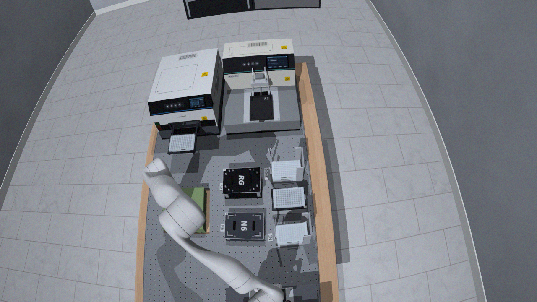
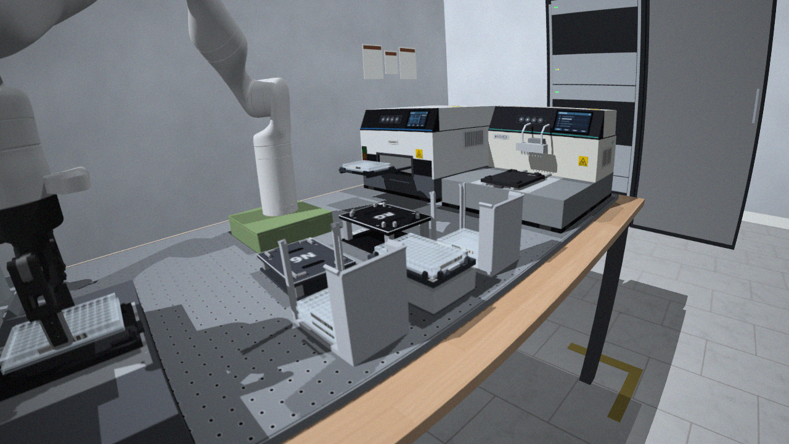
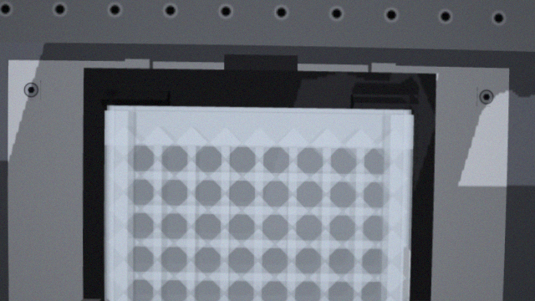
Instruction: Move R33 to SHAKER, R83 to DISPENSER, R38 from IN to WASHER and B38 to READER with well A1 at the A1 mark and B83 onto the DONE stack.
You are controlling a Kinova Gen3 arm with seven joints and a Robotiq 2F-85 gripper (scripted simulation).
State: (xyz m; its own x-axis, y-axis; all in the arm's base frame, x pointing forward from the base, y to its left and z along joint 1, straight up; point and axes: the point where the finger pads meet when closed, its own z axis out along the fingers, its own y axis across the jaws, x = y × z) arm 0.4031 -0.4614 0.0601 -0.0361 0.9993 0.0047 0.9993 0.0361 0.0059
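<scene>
My gripper is now 9 cm to the left of the dispenser head and 1 cm below it. The rest, counted from my hand: plate R38: 33 cm to the left, 8 cm below, 8 cm ahead; then plate R33: 48 cm to the left, 8 cm ahead, 4 cm below; then plate R83: 1 cm below.
</scene>
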